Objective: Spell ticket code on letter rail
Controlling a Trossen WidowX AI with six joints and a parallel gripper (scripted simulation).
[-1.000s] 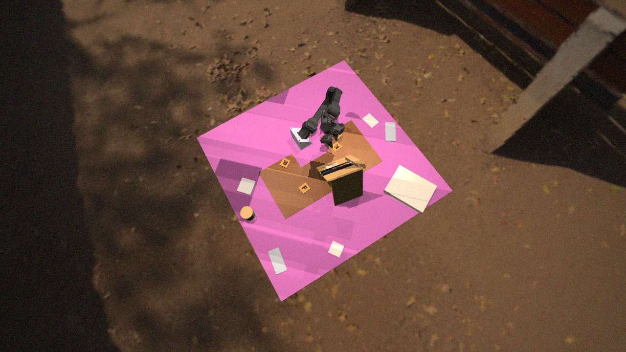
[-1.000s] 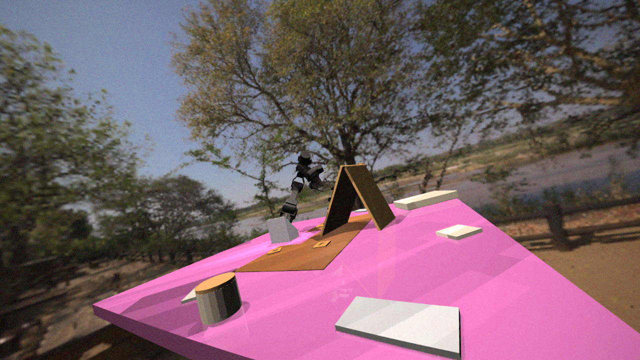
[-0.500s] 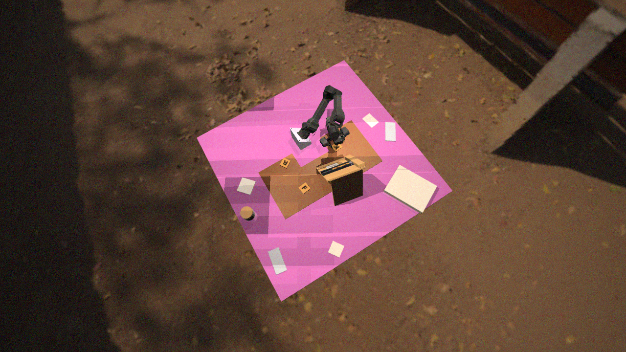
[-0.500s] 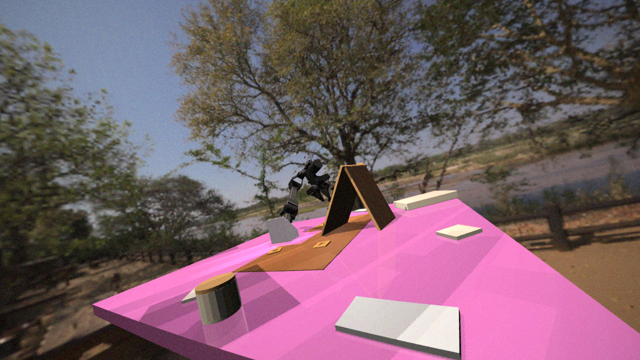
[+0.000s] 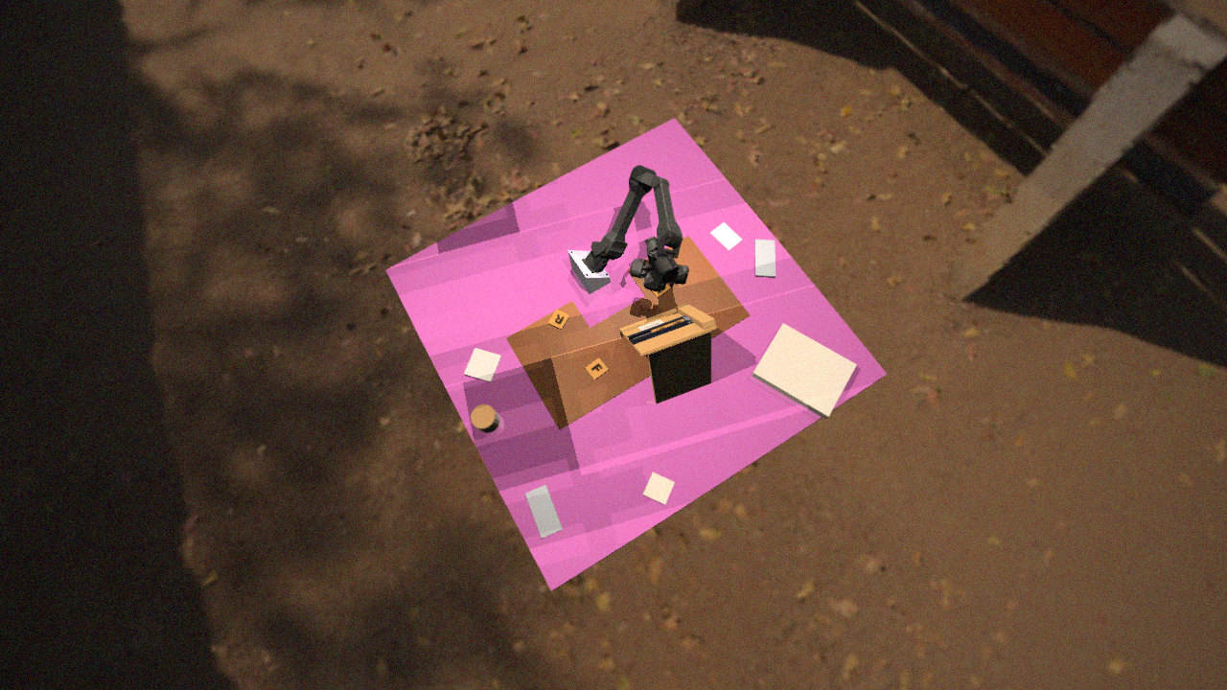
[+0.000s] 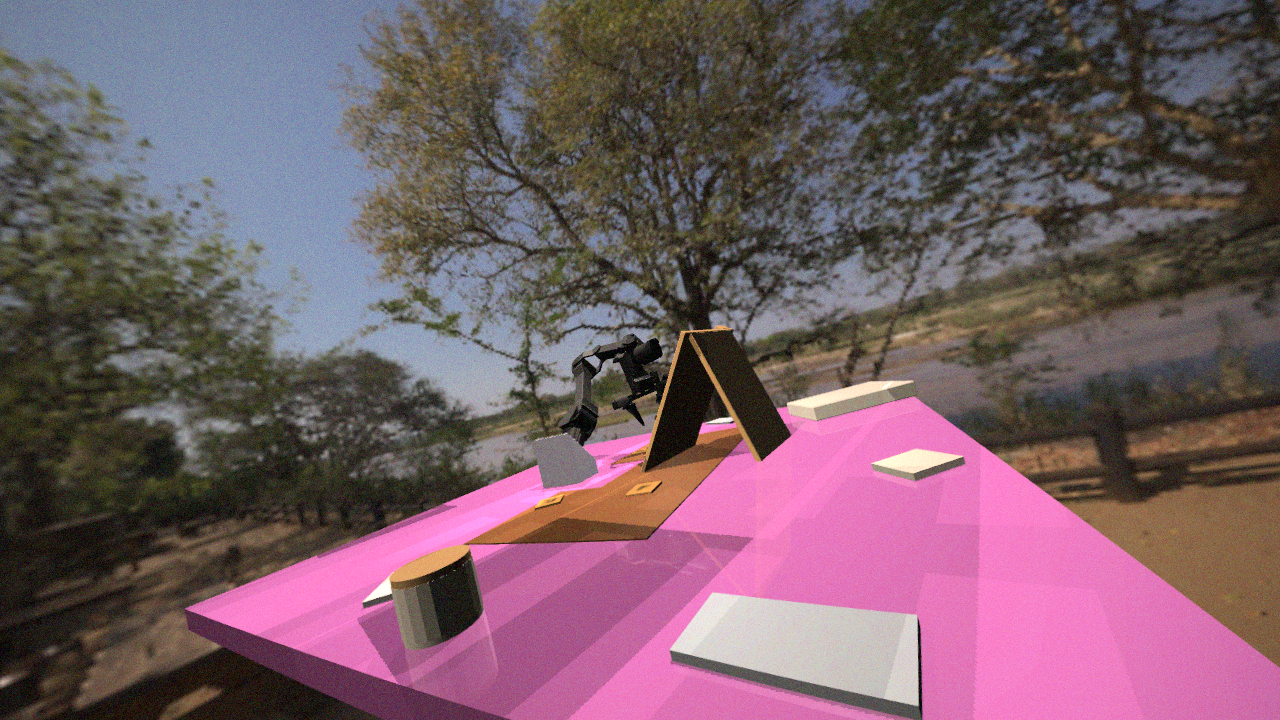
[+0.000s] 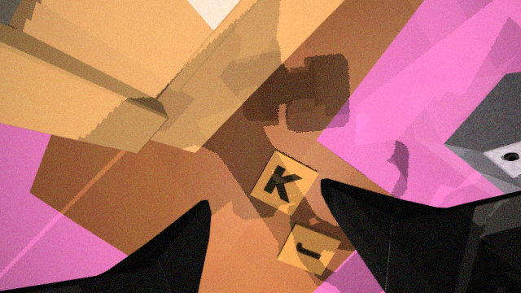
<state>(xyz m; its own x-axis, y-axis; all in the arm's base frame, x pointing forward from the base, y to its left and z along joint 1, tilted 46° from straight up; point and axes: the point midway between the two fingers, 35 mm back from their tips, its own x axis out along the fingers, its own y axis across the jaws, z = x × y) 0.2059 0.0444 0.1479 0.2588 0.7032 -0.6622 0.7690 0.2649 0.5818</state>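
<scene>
Right now the white ticket is 100 mm ahead of my gripper tip and 120 mm to the right of it. Round my gripper tip: brown mat (10 mm behind, 160 mm to the right, 100 mm below); large pale slab (510 mm ahead, 200 mm to the left, 80 mm below); letter tile (80 mm ahead, 340 mm to the right, 90 mm below).
</scene>
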